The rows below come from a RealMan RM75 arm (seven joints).
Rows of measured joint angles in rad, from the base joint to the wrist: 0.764 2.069 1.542 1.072 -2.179 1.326 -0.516; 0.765 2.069 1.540 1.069 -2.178 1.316 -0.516; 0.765 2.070 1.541 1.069 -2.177 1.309 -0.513; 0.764 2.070 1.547 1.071 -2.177 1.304 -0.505; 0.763 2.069 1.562 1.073 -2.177 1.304 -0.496; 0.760 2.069 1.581 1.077 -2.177 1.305 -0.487; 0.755 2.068 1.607 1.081 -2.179 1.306 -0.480; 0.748 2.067 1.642 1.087 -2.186 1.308 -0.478; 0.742 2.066 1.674 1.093 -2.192 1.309 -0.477; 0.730 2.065 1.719 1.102 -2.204 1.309 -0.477; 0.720 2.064 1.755 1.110 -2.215 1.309 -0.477
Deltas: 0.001 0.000 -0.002 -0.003 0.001 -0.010 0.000; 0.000 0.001 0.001 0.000 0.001 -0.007 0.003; -0.001 0.000 0.006 0.002 0.000 -0.005 0.008; -0.001 -0.001 0.015 0.002 0.000 0.000 0.009; -0.003 0.000 0.019 0.004 0.000 0.001 0.009; -0.005 -0.001 0.026 0.004 -0.002 0.001 0.007; -0.007 -0.001 0.035 0.006 -0.007 0.002 0.002; -0.006 -0.001 0.032 0.006 -0.006 0.001 0.001; -0.012 -0.001 0.045 0.009 -0.012 0.000 0.000; -0.010 -0.001 0.036 0.008 -0.011 0.000 0.000
